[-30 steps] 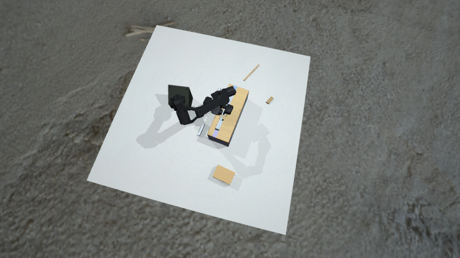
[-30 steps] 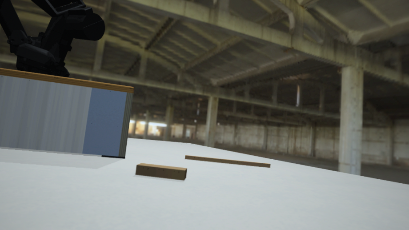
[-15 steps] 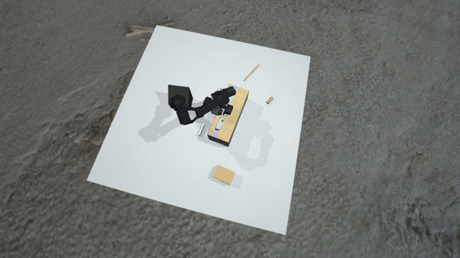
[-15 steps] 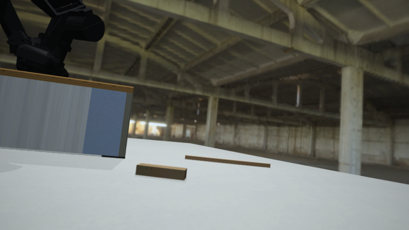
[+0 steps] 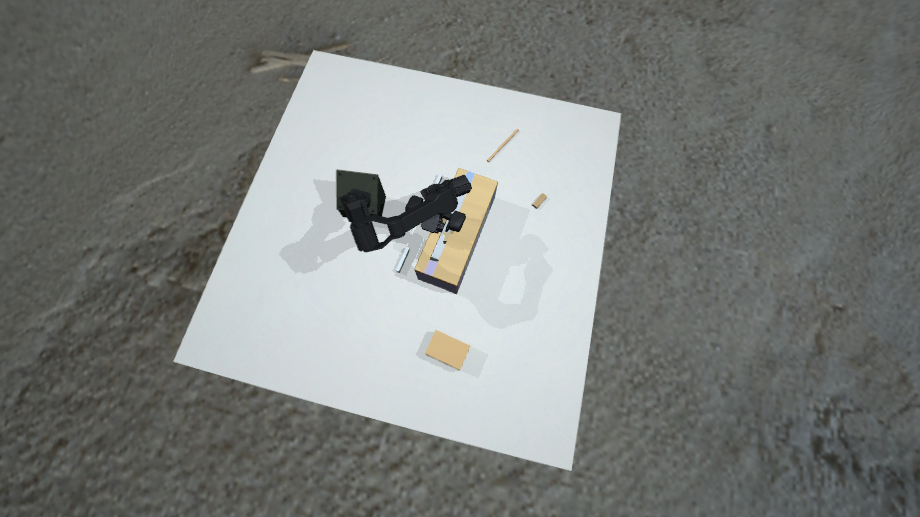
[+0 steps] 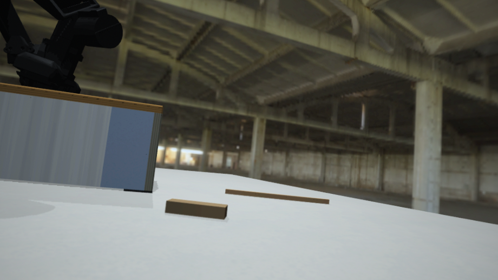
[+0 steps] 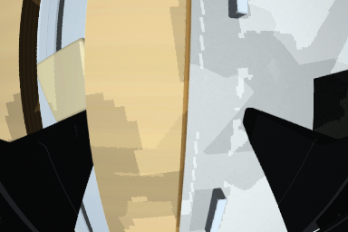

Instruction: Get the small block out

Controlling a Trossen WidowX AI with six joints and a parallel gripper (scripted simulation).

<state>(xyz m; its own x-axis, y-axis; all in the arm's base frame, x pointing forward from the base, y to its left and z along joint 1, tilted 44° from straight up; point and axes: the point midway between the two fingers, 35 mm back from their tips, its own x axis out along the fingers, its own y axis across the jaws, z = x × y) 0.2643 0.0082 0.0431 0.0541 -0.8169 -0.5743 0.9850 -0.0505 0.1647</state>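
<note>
Now: gripper tip 40 mm short of the long box, 30 mm above it and 20 mm to the right of it. The rest, counted from my gripper tip: flat tan plate 370 mm to the right, 130 mm ahead, 60 mm below; small brown piece 340 mm ahead, 210 mm to the left, 80 mm below; pale yellow block 50 mm ahead, 30 mm to the right.
</note>
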